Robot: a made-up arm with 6 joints.
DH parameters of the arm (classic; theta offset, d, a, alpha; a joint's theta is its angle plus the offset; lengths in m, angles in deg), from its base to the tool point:
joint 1: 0 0.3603 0.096 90
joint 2: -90 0.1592 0.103 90
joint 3: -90 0.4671 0.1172 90
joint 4: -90 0.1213 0.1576 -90
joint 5: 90 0.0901 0.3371 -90
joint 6: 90 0.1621 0.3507 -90
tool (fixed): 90 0.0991 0 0
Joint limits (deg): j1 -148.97..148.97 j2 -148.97..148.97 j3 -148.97..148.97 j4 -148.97..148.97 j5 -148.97..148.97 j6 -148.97..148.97
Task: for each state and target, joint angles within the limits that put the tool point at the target. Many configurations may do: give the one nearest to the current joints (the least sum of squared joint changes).
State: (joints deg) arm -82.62 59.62 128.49 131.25 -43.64 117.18
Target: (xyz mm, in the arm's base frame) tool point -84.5 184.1 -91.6
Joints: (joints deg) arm -84.90 40.88 101.86 148.97 -17.03 75.36
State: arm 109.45 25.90 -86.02 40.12 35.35 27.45
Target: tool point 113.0 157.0 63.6
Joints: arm 131.65 52.29 -86.43 68.65 26.84 8.47
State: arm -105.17 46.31 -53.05 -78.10 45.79 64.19
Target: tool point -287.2 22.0 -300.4
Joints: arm -95.93 86.34 -66.82 -71.80 51.33 22.07
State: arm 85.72 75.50 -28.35 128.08 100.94 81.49
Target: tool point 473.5 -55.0 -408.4
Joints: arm 87.11 81.09 -49.70 142.29 108.96 126.78
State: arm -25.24 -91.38 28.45 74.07 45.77 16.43
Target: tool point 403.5 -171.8 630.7
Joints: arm -28.79 -124.96 7.76 78.72 52.63 53.46
